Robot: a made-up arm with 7 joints.
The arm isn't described. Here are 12 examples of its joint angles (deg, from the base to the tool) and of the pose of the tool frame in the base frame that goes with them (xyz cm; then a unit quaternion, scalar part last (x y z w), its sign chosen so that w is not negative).
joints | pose
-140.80 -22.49 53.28 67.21 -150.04 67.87 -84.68 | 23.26 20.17 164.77 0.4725 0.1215 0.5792 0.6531
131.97 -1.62 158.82 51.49 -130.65 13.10 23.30 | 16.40 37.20 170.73 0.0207 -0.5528 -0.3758 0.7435
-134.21 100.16 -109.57 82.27 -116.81 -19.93 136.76 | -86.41 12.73 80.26 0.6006 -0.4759 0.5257 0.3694
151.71 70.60 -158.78 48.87 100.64 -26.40 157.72 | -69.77 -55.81 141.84 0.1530 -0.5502 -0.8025 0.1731
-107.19 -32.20 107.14 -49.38 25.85 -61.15 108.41 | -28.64 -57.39 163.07 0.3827 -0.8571 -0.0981 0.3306
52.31 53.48 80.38 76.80 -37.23 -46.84 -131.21 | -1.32 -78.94 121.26 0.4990 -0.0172 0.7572 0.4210
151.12 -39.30 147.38 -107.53 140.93 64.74 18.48 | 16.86 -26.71 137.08 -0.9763 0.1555 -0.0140 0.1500
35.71 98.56 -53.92 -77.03 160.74 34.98 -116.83 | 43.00 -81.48 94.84 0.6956 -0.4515 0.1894 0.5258
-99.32 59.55 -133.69 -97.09 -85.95 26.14 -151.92 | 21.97 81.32 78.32 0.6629 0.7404 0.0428 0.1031
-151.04 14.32 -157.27 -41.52 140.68 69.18 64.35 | -47.01 31.49 163.33 -0.6389 0.7106 0.2150 0.2014
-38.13 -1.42 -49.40 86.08 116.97 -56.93 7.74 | -4.86 47.09 141.15 -0.4970 0.3405 0.4312 0.6716
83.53 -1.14 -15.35 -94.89 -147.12 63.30 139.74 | -12.76 45.36 137.11 -0.6664 0.0237 -0.0799 0.7409
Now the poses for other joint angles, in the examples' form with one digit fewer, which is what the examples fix.
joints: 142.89 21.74 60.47 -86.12 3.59 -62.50 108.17
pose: 27.7 -36.4 149.9 -0.813 -0.071 -0.305 0.492
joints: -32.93 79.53 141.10 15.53 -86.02 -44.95 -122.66
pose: 91.5 52.5 115.0 -0.159 -0.756 -0.561 0.297
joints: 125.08 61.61 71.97 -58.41 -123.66 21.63 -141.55
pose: -14.7 -93.9 131.8 -0.262 0.110 -0.899 0.333
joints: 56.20 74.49 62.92 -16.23 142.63 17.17 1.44
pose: 71.4 -86.8 114.0 -0.240 -0.189 -0.868 0.392
